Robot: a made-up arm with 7 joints. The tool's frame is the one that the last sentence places.
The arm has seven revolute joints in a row. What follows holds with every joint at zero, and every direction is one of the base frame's.
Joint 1 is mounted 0.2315 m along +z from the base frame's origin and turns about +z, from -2.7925 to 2.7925 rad.
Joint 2 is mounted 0.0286 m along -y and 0.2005 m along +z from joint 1 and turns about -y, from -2.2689 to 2.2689 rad.
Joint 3 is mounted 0.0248 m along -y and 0.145 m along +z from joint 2 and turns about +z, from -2.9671 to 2.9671 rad.
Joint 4 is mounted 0.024 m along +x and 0.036 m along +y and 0.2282 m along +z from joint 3 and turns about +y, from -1.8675 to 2.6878 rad.
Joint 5 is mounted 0.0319 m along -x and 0.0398 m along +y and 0.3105 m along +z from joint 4 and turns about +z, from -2.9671 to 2.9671 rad.
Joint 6 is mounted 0.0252 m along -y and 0.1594 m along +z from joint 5 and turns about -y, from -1.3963 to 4.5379 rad.
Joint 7 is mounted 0.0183 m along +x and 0.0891 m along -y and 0.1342 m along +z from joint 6 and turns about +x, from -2.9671 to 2.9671 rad.
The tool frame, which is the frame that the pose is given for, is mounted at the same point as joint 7; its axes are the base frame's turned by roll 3.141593, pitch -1.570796 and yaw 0 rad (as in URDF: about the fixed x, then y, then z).
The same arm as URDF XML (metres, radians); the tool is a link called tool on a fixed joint. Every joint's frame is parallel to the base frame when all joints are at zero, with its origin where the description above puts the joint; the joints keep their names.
<robot name="arm">
  <joint name="joint 1" type="revolute">
    <parent link="base"/>
    <child link="link1"/>
    <origin xyz="0 0 0.2315" rpy="0 0 0"/>
    <axis xyz="0 0 1"/>
    <limit lower="-2.7925" upper="2.7925"/>
  </joint>
  <joint name="joint 2" type="revolute">
    <parent link="link1"/>
    <child link="link2"/>
    <origin xyz="0 -0.0286 0.2005" rpy="0 0 0"/>
    <axis xyz="0 -1 0"/>
    <limit lower="-2.2689" upper="2.2689"/>
  </joint>
  <joint name="joint 3" type="revolute">
    <parent link="link2"/>
    <child link="link3"/>
    <origin xyz="0 -0.0248 0.145" rpy="0 0 0"/>
    <axis xyz="0 0 1"/>
    <limit lower="-2.9671" upper="2.9671"/>
  </joint>
  <joint name="joint 4" type="revolute">
    <parent link="link3"/>
    <child link="link4"/>
    <origin xyz="0.024 0.036 0.2282" rpy="0 0 0"/>
    <axis xyz="0 1 0"/>
    <limit lower="-1.8675" upper="2.6878"/>
  </joint>
  <joint name="joint 5" type="revolute">
    <parent link="link4"/>
    <child link="link5"/>
    <origin xyz="-0.0319 0.0398 0.3105" rpy="0 0 0"/>
    <axis xyz="0 0 1"/>
    <limit lower="-2.9671" upper="2.9671"/>
  </joint>
  <joint name="joint 6" type="revolute">
    <parent link="link5"/>
    <child link="link6"/>
    <origin xyz="0 -0.0252 0.1594" rpy="0 0 0"/>
    <axis xyz="0 -1 0"/>
    <limit lower="-1.3963" upper="4.5379"/>
  </joint>
  <joint name="joint 7" type="revolute">
    <parent link="link6"/>
    <child link="link7"/>
    <origin xyz="0.0183 -0.0891 0.1342" rpy="0 0 0"/>
    <axis xyz="1 0 0"/>
    <limit lower="-2.9671" upper="2.9671"/>
  </joint>
  <joint name="tool_joint" type="fixed">
    <parent link="link7"/>
    <child link="tool"/>
    <origin xyz="0 0 0" rpy="-3.1416 -1.5708 0"/>
  </joint>
  <link name="base"/>
  <link name="link1"/>
  <link name="link2"/>
  <link name="link3"/>
  <link name="link4"/>
  <link name="link5"/>
  <link name="link6"/>
  <link name="link7"/>
  <link name="tool"/>
</robot>

